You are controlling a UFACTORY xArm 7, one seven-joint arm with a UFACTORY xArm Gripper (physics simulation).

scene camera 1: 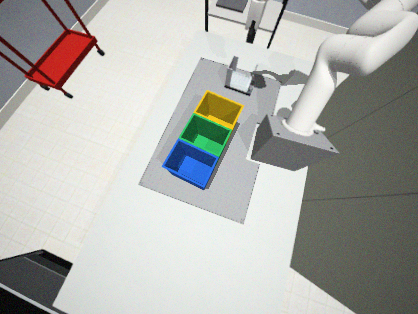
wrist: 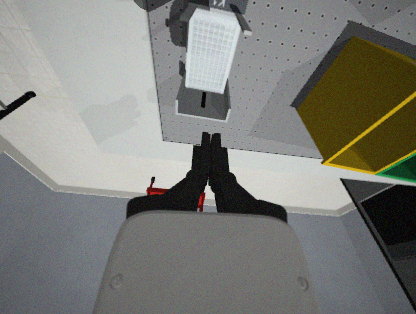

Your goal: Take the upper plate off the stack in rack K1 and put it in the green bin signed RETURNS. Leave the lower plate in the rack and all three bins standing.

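Frame: origin at the arm's base, x back, y left, z down, level; centimetres.
Where they show: gripper, between the fingertips: (scene camera 1: 249, 41) (wrist: 209, 143); arm's base, origin of its link: (scene camera 1: 296, 128).
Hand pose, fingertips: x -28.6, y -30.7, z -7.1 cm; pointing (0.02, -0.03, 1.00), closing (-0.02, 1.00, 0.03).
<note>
Each offset is from my fingertips to the top centre of the thing. "pt": to the spot under its first point. Level surfaces: height alone.
Clear gridded plates {dx -0.1, dy -0.7, dz +22.2 cm} (scene camera 1: 241, 80) (wrist: 212, 52) sit stacked in the grey rack K1 {pt dx -4.9, dy -5.4, dz +18.7 cm} (scene camera 1: 234, 65) (wrist: 216, 110) at the back of the mat; I cannot tell the two plates apart. My gripper (scene camera 1: 251, 40) (wrist: 209, 143) is shut with its black fingertips together and nothing between them. It hangs above and apart from the rack; in the wrist view the fingertips show just below the rack's near end. The green bin {dx -6.0, dy +43.7, dz +9.0 cm} (scene camera 1: 200, 127) (wrist: 404, 169) stands upright between the yellow and blue bins. Its RETURNS sign does not show in these views.
The yellow bin {dx -4.1, dy +30.8, dz +9.0 cm} (scene camera 1: 220, 106) (wrist: 350, 100) stands on the rack side of the green bin, the blue bin {dx -7.9, dy +56.7, dz +9.0 cm} (scene camera 1: 192, 162) on the other side. All stand on a grey perforated mat {dz +26.9 cm} (scene camera 1: 225, 205) (wrist: 275, 105). A red cart (scene camera 1: 62, 57) stands off the table at the left.
</note>
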